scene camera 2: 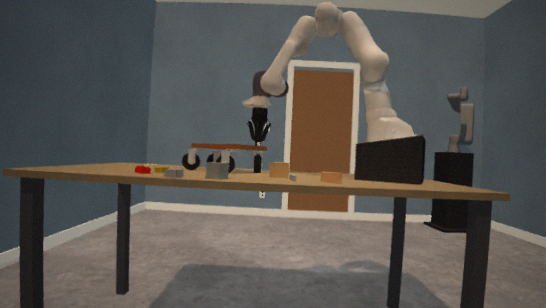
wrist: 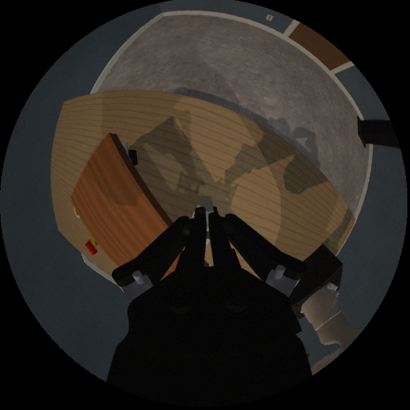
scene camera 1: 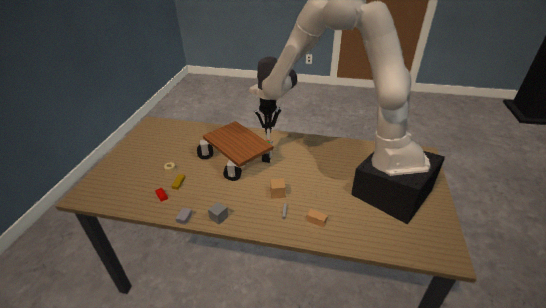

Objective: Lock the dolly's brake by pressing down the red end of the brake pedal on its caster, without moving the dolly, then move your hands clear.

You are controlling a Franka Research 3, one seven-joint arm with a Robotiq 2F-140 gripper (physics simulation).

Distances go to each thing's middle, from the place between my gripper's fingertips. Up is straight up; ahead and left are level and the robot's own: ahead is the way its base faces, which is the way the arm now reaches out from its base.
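Labels:
There is the dolly point(scene camera 1: 240, 145). Measured from my hand, the dolly sits 10 cm to the left and 3 cm below, and it is 15 cm ahead.

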